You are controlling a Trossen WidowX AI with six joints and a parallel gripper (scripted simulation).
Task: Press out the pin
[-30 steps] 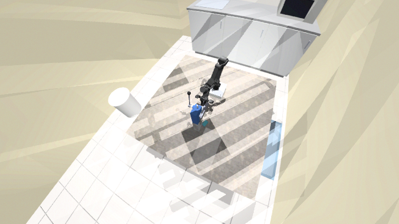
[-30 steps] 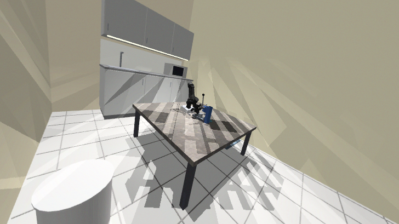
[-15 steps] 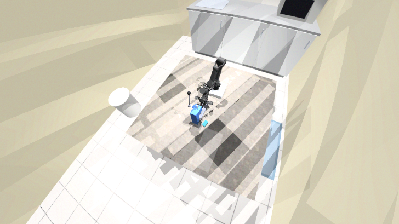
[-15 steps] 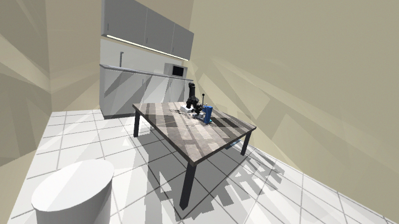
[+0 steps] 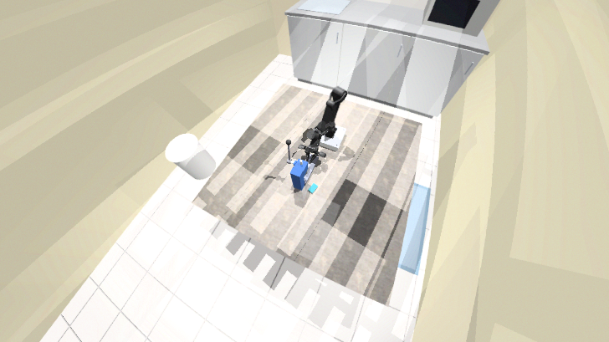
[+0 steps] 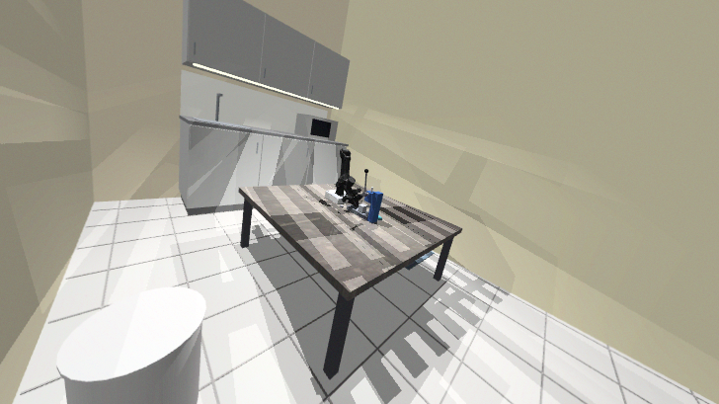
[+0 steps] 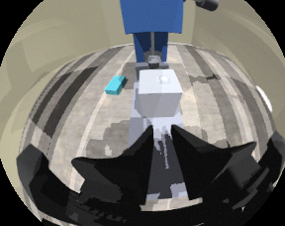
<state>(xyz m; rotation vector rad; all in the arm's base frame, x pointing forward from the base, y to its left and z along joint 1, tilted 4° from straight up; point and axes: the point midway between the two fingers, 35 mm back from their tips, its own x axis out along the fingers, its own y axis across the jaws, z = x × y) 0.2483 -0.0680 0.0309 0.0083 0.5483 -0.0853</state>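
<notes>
Right now my gripper tip is 5 cm short of the round pin, 1 cm to the left of it and 2 cm below it. The rest, counted from my gripper tip: small cup (14 cm ahead, 8 cm to the left, 4 cm below); then grey lever (8 cm ahead, 7 cm to the right, 22 cm above).
</notes>
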